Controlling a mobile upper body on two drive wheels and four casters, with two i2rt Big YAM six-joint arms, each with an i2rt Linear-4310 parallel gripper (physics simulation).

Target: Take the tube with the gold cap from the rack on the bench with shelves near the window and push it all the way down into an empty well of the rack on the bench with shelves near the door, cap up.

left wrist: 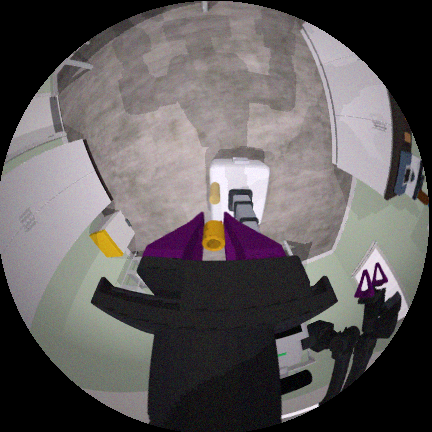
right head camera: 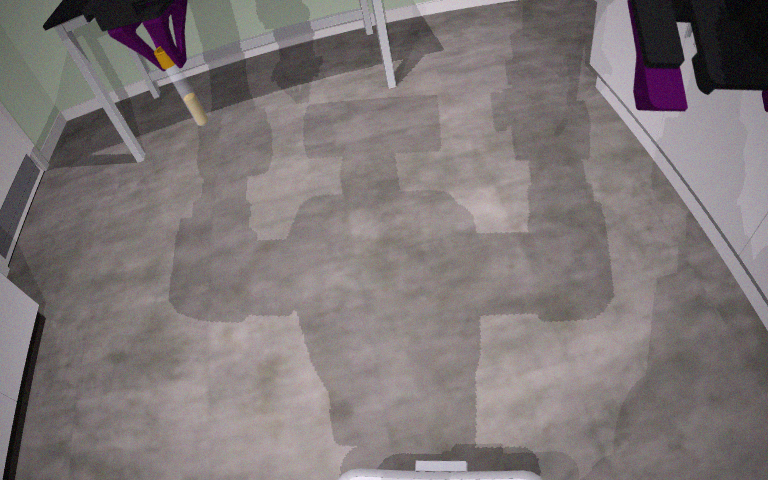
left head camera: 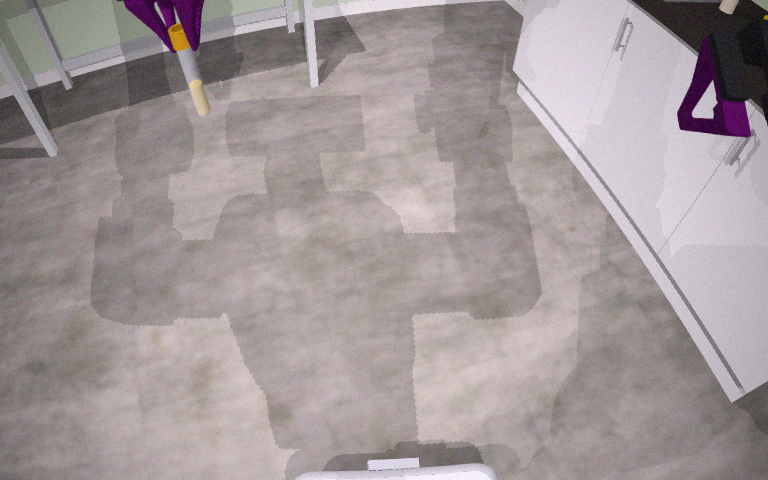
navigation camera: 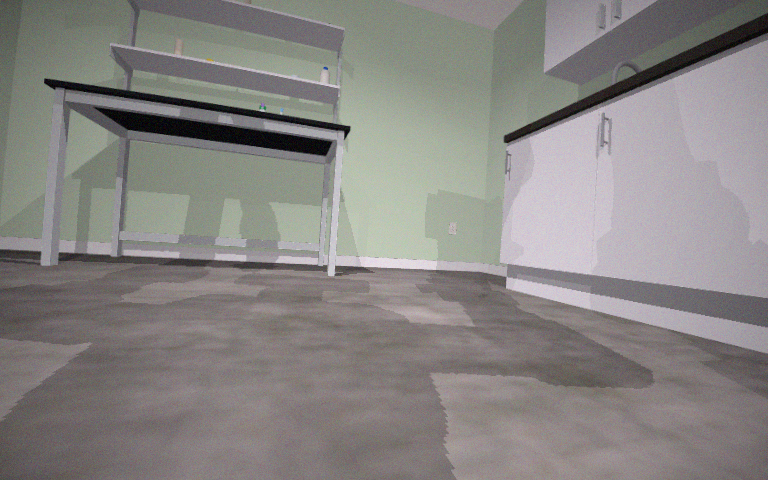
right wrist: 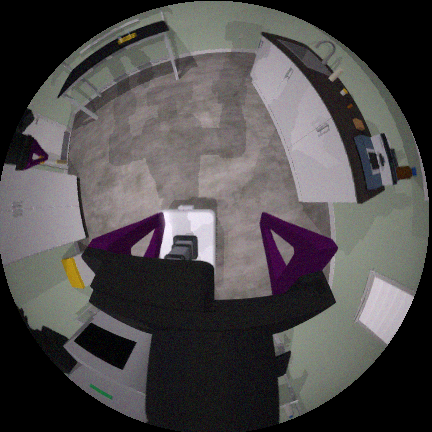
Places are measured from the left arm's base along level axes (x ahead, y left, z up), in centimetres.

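Where they show: left gripper, fingertip midpoint: (left wrist: 213,217) (right head camera: 175,66) (left head camera: 186,49) (right wrist: 46,158); right gripper, fingertip midpoint: (left wrist: 371,265) (right head camera: 703,101) (left head camera: 726,124) (right wrist: 212,217); right arm's base at its link origin: (left wrist: 323,337).
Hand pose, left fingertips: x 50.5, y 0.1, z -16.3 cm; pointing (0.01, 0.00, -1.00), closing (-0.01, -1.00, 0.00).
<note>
After its pixels a point has its place.
The gold-capped tube (left head camera: 189,66) @[x 49.3, y -0.2, z -17.7 cm] (right head camera: 182,83) @[x 49.5, y -0.5, z -18.0 cm] (left wrist: 214,235) @[x 50.7, y 0.1, z -13.6 cm] is in my left gripper (left head camera: 184,49) @[x 50.5, y 0.1, z -16.3 cm] (right head camera: 172,67) @[x 50.5, y 0.1, z -16.3 cm] (left wrist: 213,217) @[x 50.5, y 0.1, z -16.3 cm], which is shut on it near the cap. The cap is up, the tube leans in the head views, and its lower end hangs free above the floor. My right gripper (right wrist: 212,217) @[x 34.9, y -45.2, z -13.1 cm] is wide open and empty. A yellow rack (right wrist: 127,38) lies small and far off on the black-topped bench with shelves (right wrist: 150,31) (navigation camera: 334,215) @[x 220.6, y 5.7, z -104.1 cm]; its wells cannot be made out. Small coloured caps (navigation camera: 262,107) @[x 222.5, y 55.2, z -40.3 cm] show above that bench's edge in the navigation view. The other bench's rack does not show.
White cabinets (left head camera: 594,113) @[x 154.8, y -110.8, z -105.3 cm] (right head camera: 707,113) @[x 136.7, y -115.6, z -94.5 cm] (navigation camera: 555,203) @[x 177.1, y -104.8, z -94.2 cm] with a dark counter stand at the right, close to my right arm. Bench legs (left head camera: 311,50) @[x 220.7, y 5.5, z -118.4 cm] (right head camera: 386,50) @[x 220.9, y 4.9, z -117.7 cm] stand ahead. Another white cabinet (left wrist: 60,185) @[x 44.9, y 140.9, z -78.3 cm] (right wrist: 40,210) @[x 36.6, y 138.6, z -64.1 cm] stands at the left. My white base (left wrist: 240,175) @[x 22.5, y -21.9, z -115.0 cm] shows below.
</note>
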